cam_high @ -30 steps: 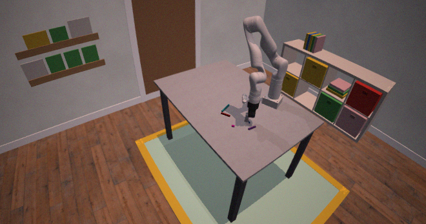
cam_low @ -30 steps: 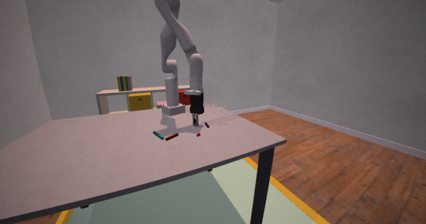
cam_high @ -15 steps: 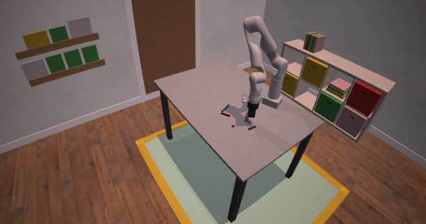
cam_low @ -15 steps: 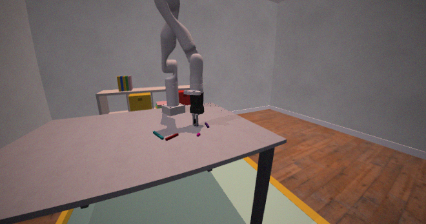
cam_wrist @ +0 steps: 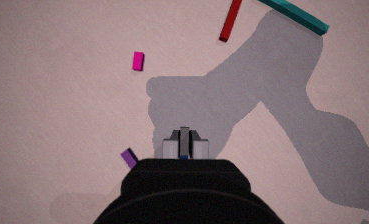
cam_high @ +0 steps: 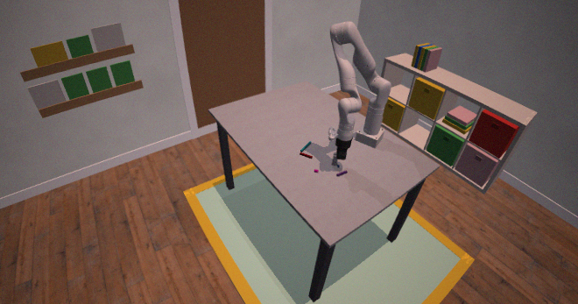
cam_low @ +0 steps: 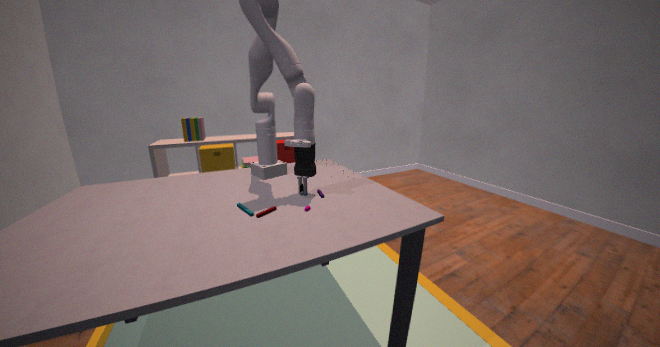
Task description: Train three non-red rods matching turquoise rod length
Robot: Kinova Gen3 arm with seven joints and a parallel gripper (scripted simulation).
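The grey rod lies 20 mm below my hand. Round my hand: blue rod (20 mm behind, 20 mm to the left, 30 mm below); then magenta rod (100 mm ahead, 20 mm to the right, 30 mm below); then purple rod (10 mm ahead, 70 mm to the left, 30 mm below).
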